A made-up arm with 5 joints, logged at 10 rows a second.
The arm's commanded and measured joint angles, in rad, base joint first. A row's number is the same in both.
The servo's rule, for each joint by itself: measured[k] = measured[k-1] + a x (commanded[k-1-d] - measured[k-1]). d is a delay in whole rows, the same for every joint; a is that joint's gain. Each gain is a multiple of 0.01, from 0.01 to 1. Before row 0 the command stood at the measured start. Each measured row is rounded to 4 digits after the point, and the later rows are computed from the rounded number. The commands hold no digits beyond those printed.
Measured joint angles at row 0:
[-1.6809 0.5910 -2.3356 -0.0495 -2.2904]
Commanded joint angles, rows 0 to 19:
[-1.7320 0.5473 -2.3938 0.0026 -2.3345]
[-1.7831 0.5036 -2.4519 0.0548 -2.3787]
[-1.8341 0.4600 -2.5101 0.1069 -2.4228]
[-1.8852 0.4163 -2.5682 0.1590 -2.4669]
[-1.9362 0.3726 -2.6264 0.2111 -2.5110]
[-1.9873 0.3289 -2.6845 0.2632 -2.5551]
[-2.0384 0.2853 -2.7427 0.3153 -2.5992]
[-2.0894 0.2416 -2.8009 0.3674 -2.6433]
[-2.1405 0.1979 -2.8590 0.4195 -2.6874]
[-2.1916 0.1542 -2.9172 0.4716 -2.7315]
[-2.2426 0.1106 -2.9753 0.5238 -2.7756]
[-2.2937 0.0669 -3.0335 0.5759 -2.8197]
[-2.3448 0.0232 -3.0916 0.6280 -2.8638]
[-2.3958 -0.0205 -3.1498 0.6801 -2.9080]
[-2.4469 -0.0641 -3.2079 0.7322 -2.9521]
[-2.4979 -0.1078 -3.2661 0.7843 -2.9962]
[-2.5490 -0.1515 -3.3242 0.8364 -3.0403]
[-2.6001 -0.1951 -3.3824 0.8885 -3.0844]
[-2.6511 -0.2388 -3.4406 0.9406 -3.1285]
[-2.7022 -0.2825 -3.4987 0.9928 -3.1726]
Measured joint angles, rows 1 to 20:
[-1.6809 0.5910 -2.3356 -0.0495 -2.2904]
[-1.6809 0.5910 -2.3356 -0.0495 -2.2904]
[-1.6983 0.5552 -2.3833 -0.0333 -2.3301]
[-1.7271 0.5129 -2.4396 -0.0060 -2.3738]
[-1.7635 0.4695 -2.4974 0.0290 -2.4179]
[-1.8049 0.4259 -2.5555 0.0693 -2.4620]
[-1.8495 0.3822 -2.6136 0.1133 -2.5061]
[-1.8964 0.3385 -2.6717 0.1598 -2.5502]
[-1.9447 0.2949 -2.7299 0.2080 -2.5943]
[-1.9939 0.2512 -2.7881 0.2574 -2.6384]
[-2.0437 0.2075 -2.8462 0.3077 -2.6825]
[-2.0940 0.1638 -2.9044 0.3585 -2.7266]
[-2.1445 0.1202 -2.9625 0.4097 -2.7707]
[-2.1952 0.0765 -3.0207 0.4612 -2.8148]
[-2.2461 0.0328 -3.0788 0.5129 -2.8589]
[-2.2970 -0.0109 -3.1370 0.5647 -2.9031]
[-2.3480 -0.0545 -3.1951 0.6166 -2.9472]
[-2.3990 -0.0982 -3.2533 0.6686 -2.9913]
[-2.4500 -0.1419 -3.3114 0.7206 -3.0354]
[-2.5010 -0.1855 -3.3696 0.7726 -3.0795]
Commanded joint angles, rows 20 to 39:
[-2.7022 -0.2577 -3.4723 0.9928 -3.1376]
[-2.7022 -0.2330 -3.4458 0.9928 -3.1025]
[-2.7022 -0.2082 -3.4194 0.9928 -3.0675]
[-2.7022 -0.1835 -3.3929 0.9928 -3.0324]
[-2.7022 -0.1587 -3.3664 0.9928 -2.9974]
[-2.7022 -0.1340 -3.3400 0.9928 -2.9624]
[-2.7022 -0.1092 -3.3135 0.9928 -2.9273]
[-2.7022 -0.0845 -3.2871 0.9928 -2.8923]
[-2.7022 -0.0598 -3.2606 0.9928 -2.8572]
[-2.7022 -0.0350 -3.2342 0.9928 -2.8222]
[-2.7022 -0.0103 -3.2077 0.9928 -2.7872]
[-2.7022 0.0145 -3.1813 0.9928 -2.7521]
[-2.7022 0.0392 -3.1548 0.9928 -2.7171]
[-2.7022 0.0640 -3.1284 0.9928 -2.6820]
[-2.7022 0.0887 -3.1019 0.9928 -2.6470]
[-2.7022 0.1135 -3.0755 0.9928 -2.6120]
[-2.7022 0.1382 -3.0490 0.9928 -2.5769]
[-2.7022 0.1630 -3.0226 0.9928 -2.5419]
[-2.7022 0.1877 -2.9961 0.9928 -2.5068]
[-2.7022 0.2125 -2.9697 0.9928 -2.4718]
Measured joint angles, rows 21 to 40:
[-2.5520 -0.2292 -3.4278 0.8247 -3.1236]
[-2.6031 -0.2729 -3.4859 0.8768 -3.1677]
[-2.6368 -0.2604 -3.4747 0.9128 -3.1406]
[-2.6590 -0.2379 -3.4510 0.9376 -3.1063]
[-2.6737 -0.2135 -3.4251 0.9547 -3.0714]
[-2.6834 -0.1889 -3.3987 0.9665 -3.0363]
[-2.6898 -0.1641 -3.3722 0.9747 -3.0013]
[-2.6940 -0.1394 -3.3458 0.9803 -2.9663]
[-2.6968 -0.1146 -3.3193 0.9842 -2.9312]
[-2.6986 -0.0899 -3.2929 0.9869 -2.8962]
[-2.6998 -0.0652 -3.2664 0.9887 -2.8611]
[-2.7006 -0.0404 -3.2400 0.9900 -2.8261]
[-2.7011 -0.0157 -3.2135 0.9909 -2.7911]
[-2.7015 0.0091 -3.1871 0.9915 -2.7560]
[-2.7017 0.0338 -3.1606 0.9919 -2.7210]
[-2.7019 0.0586 -3.1342 0.9922 -2.6859]
[-2.7020 0.0833 -3.1077 0.9924 -2.6509]
[-2.7021 0.1081 -3.0813 0.9925 -2.6159]
[-2.7021 0.1328 -3.0548 0.9926 -2.5808]
[-2.7021 0.1576 -3.0284 0.9927 -2.5458]

